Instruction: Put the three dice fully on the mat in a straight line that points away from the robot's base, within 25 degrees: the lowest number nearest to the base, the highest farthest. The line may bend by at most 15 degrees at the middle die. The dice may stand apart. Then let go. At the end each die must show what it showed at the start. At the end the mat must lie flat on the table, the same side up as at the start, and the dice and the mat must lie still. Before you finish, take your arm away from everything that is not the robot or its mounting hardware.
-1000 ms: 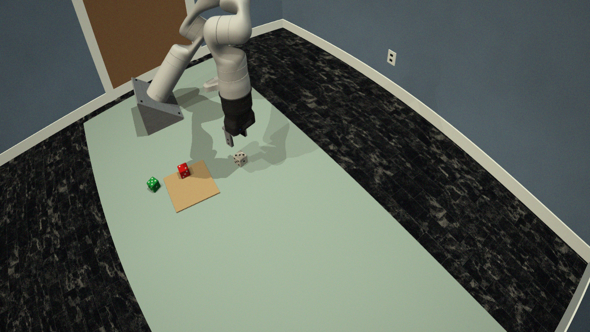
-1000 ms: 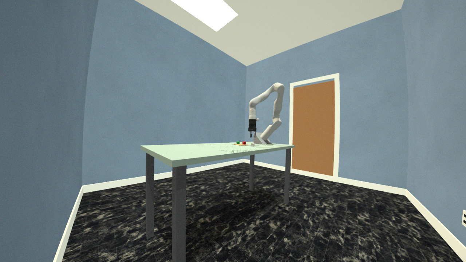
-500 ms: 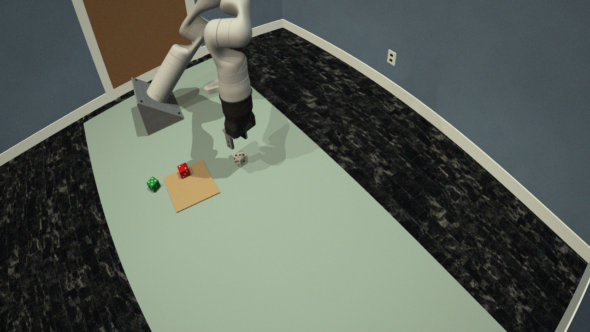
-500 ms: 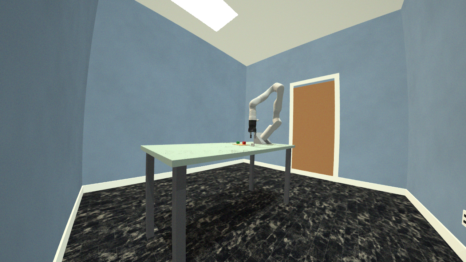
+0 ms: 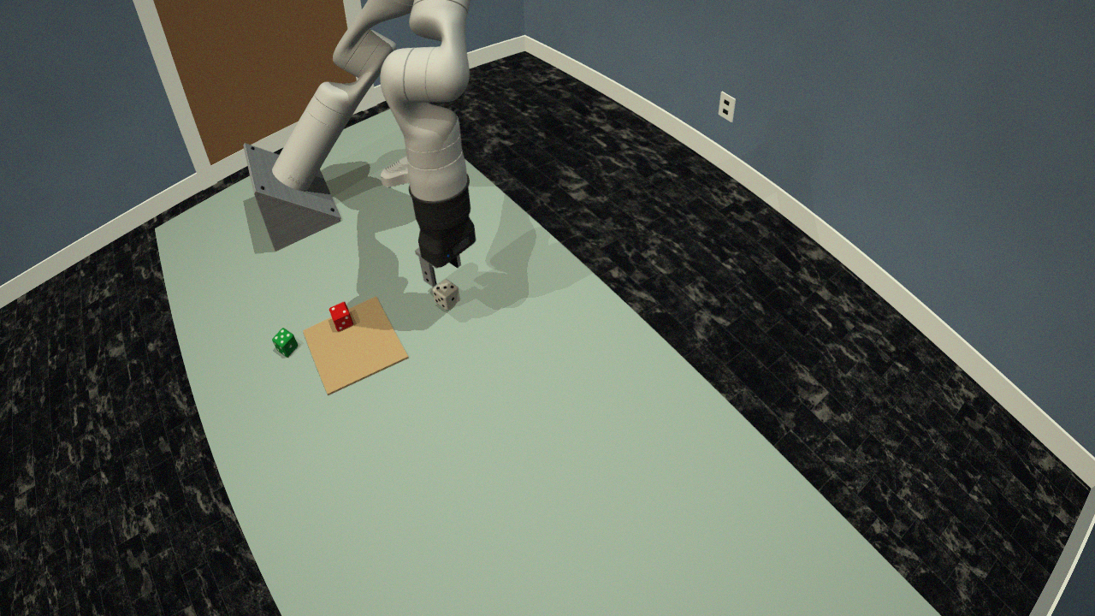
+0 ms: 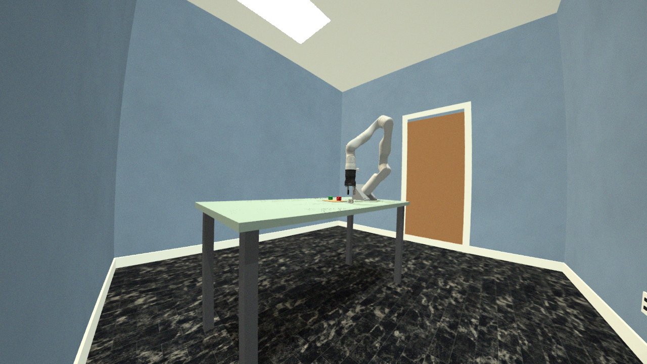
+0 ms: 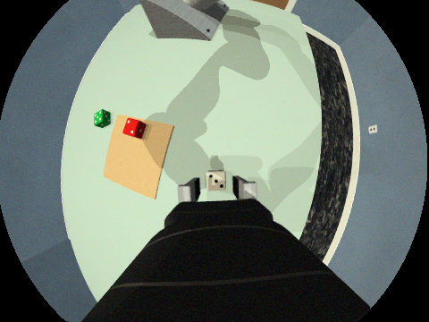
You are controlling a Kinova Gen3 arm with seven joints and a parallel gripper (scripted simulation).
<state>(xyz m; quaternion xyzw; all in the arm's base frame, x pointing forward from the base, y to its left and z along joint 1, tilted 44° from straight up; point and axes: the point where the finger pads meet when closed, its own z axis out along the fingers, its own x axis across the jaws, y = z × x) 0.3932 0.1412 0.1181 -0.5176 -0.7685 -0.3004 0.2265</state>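
The white die lies 60 mm below my hand. Round my hand: green die: 280 mm to the right, 60 mm below, 40 mm behind; tan mat: 170 mm to the right, 80 mm below, 10 mm ahead; red die: 170 mm to the right, 60 mm below, 40 mm behind.
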